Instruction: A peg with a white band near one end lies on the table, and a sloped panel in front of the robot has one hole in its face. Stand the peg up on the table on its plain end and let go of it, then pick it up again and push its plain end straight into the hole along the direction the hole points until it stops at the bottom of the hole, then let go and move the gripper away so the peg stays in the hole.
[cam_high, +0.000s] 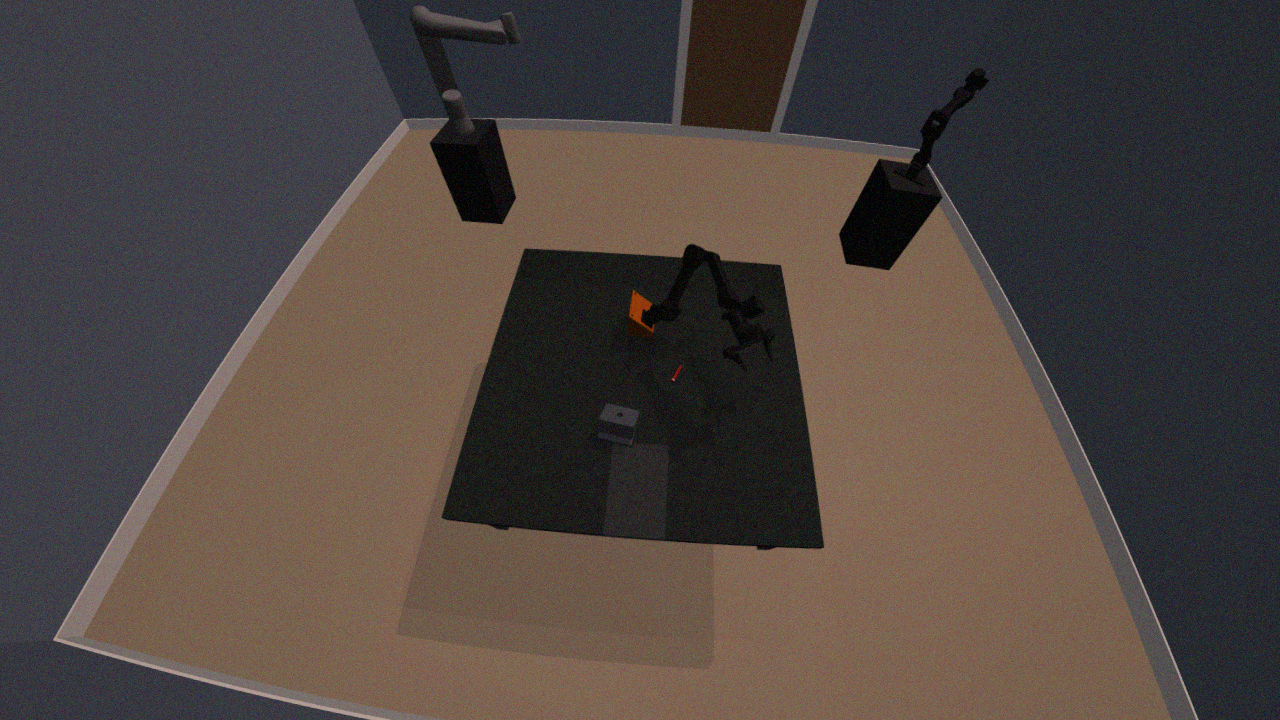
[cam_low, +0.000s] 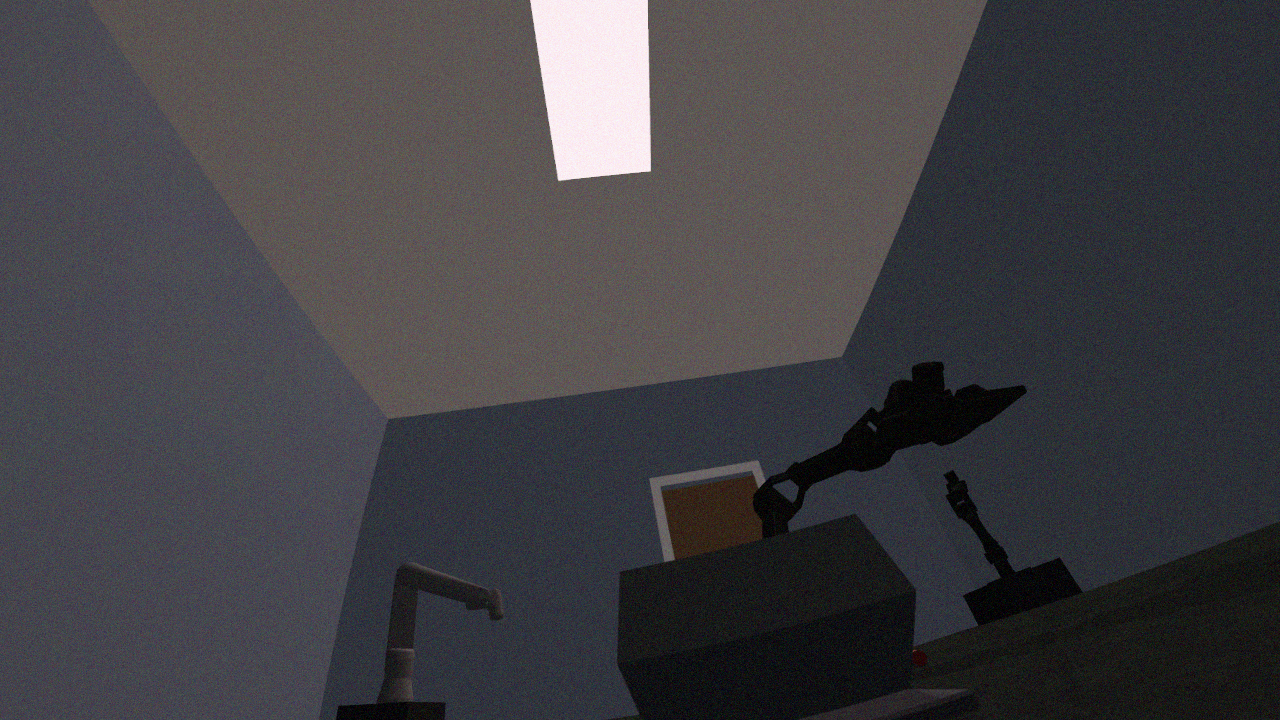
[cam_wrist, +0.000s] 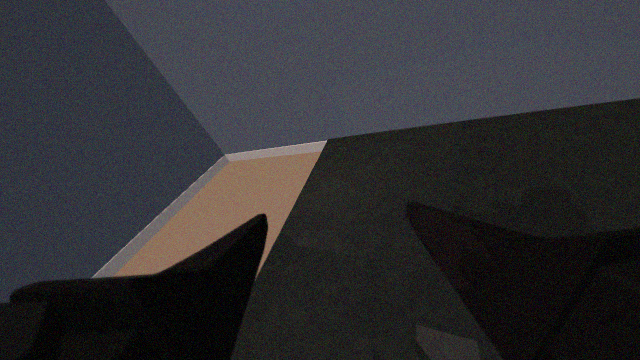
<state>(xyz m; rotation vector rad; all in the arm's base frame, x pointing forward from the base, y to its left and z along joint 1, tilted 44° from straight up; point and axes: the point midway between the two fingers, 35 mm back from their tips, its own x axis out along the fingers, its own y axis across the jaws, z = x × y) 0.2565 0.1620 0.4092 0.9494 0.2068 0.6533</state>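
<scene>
The red peg lies 280 mm to the right of my gripper tip, 240 mm below it and 50 mm behind it. From my gripper tip the other things lie so: grey sloped panel: 460 mm to the right, 210 mm below, 180 mm ahead.
</scene>
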